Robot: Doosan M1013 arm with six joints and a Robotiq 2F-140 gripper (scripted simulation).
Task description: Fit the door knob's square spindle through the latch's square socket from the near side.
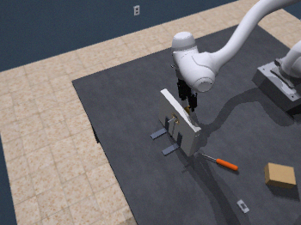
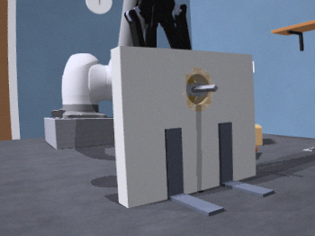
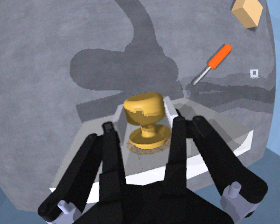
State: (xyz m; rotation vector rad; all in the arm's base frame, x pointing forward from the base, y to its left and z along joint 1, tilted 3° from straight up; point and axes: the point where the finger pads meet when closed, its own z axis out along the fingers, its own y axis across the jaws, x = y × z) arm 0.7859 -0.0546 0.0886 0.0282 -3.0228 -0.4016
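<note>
My hand is 7 cm short of the white wooden panel, 6 cm above it and 1 cm to the right of it. Round my hand: brass piece 48 cm to the right, 29 cm behind, 21 cm below; then orange-handled screwdriver 26 cm to the left, 20 cm below, 4 cm behind; then cardboard box 48 cm to the left, 24 cm behind, 18 cm below.
</note>
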